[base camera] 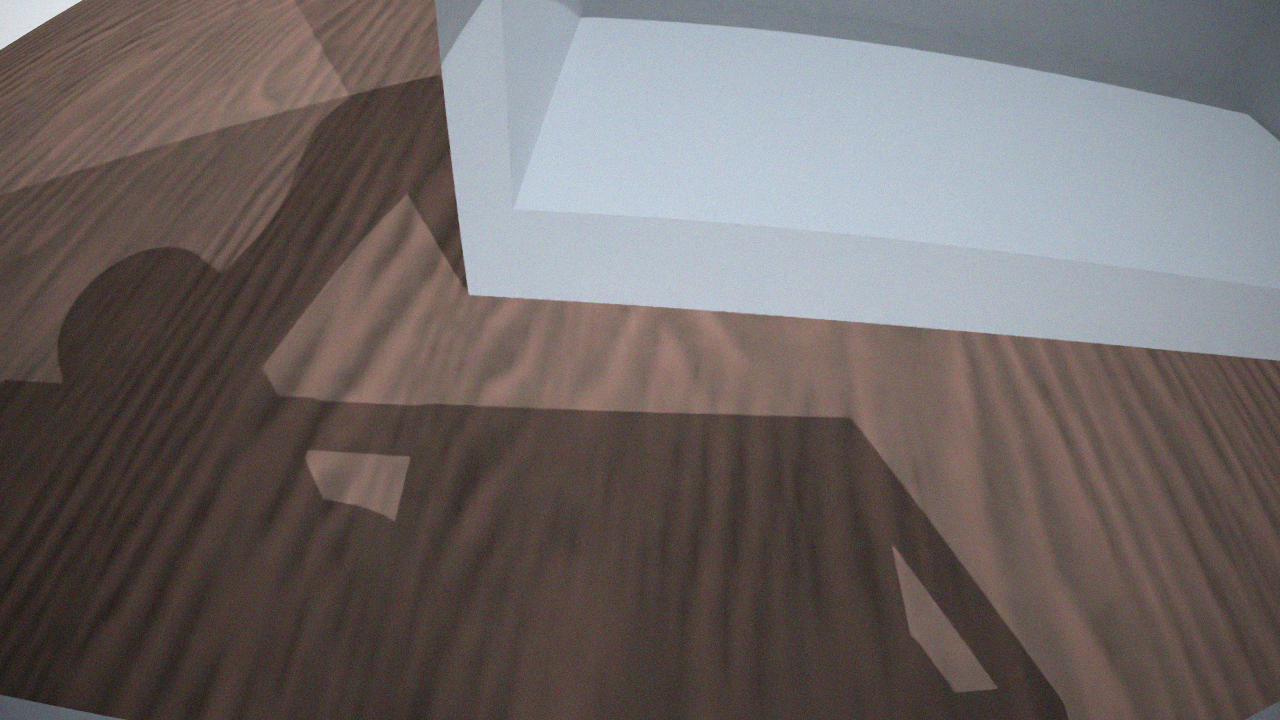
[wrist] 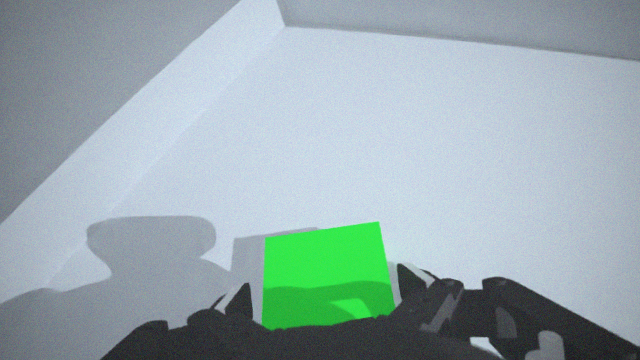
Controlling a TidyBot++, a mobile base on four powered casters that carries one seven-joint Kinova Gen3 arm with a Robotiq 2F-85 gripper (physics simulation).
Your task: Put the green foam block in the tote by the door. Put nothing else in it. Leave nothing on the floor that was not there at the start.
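Frame: origin at the arm's base, x down, y ahead, z right, level; metres.
Seen in the pictures: gripper, between the fingertips: [wrist: 325, 290].
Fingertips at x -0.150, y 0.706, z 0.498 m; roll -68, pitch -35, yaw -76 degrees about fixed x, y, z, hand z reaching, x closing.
Note:
A point is followed by its place in that frame.
The green foam block [wrist: 325, 260] @(x -0.182, y 0.704, z 0.509 m) shows low in the middle of the wrist view, over the pale floor of a light grey tote, with a shadow at its left. My gripper [wrist: 325, 290] @(x -0.150, y 0.706, z 0.498 m) is open, with one fingertip on each side of the block and a gap at each side. The palm hides the block's near part. The tote [base camera: 805, 268] @(x 0.352, y 0.488, z 0.115 m) [wrist: 165, 110] @(x -0.167, y 0.922, z 0.569 m) stands close ahead in the base camera view, from the centre to the right. The block and the gripper do not show in the base camera view.
Dark brown wood-grain floor [base camera: 626, 358] @(x 0.397, y 0.440, z -0.004 m) runs up to the tote's near wall and past its left corner. Large shadows with a few lit patches lie across the floor. The tote's side and far walls rise around its inside in the wrist view.

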